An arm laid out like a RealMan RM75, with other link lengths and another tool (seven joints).
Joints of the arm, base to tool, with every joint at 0 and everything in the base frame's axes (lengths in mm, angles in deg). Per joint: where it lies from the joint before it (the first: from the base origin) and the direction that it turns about. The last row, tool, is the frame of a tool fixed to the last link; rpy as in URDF.
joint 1: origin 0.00 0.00 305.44 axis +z
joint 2: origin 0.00 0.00 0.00 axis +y
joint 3: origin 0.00 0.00 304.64 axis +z
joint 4: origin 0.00 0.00 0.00 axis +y
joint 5: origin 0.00 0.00 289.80 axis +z
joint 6: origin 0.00 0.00 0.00 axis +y
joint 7: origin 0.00 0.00 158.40 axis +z
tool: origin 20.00 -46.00 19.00 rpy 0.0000 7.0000 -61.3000
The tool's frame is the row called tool.
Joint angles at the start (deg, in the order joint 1, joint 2, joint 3, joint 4, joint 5, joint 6, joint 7):
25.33 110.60 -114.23 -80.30 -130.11 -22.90 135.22
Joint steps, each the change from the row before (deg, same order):
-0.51 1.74 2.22 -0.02 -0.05 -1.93 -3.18
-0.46 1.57 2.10 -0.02 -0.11 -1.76 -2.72
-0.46 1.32 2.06 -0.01 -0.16 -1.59 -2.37
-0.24 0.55 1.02 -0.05 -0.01 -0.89 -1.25
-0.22 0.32 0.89 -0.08 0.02 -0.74 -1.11
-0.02 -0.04 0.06 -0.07 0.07 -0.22 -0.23
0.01 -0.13 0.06 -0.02 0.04 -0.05 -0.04
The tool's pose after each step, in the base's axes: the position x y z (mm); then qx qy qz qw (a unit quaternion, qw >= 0). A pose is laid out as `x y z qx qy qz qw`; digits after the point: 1 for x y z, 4 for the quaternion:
148.4 513.8 -30.4 -0.8046 -0.4293 -0.1585 0.3785
147.7 515.1 -28.9 -0.8026 -0.4326 -0.1619 0.3773
148.8 516.8 -26.0 -0.8011 -0.4342 -0.1662 0.3770
150.0 517.5 -24.1 -0.8003 -0.4355 -0.1687 0.3760
151.6 518.5 -21.3 -0.7990 -0.4372 -0.1718 0.3754
151.7 518.3 -21.0 -0.7987 -0.4386 -0.1723 0.3741
152.2 518.8 -19.9 -0.7984 -0.4389 -0.1733 0.3741

